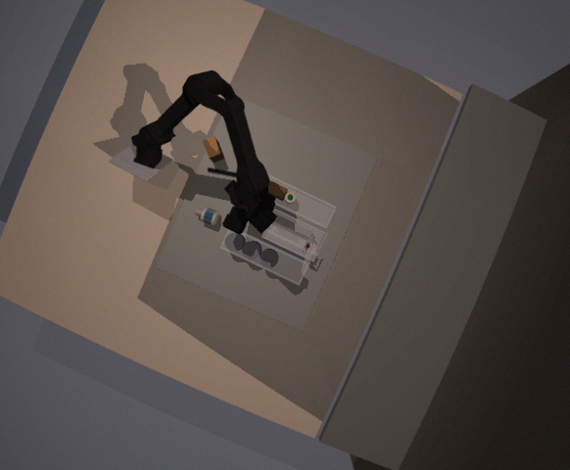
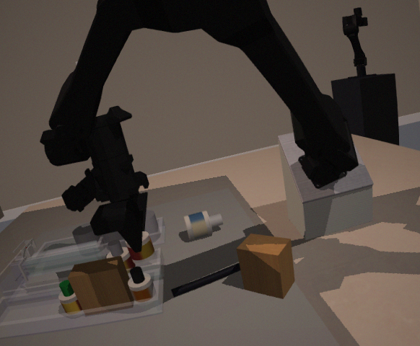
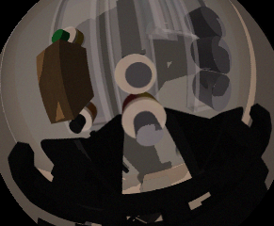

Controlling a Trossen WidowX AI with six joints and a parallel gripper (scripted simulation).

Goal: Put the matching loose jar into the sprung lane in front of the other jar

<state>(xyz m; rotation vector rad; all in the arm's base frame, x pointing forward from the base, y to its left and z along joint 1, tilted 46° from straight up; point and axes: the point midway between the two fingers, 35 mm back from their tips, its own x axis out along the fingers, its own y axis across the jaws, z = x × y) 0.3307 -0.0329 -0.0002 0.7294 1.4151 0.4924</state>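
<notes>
My gripper tip is now 10 mm short of the black-capped jar, 80 mm to the right of it and 20 mm above it. From my gripper tip the other things lie so: green-capped jar 120 mm ahead, 70 mm to the left, 20 mm below; black rod 100 mm behind, 80 mm to the left, 50 mm below; blue-labelled jar 130 mm behind, 80 mm to the right, 30 mm below.
</notes>
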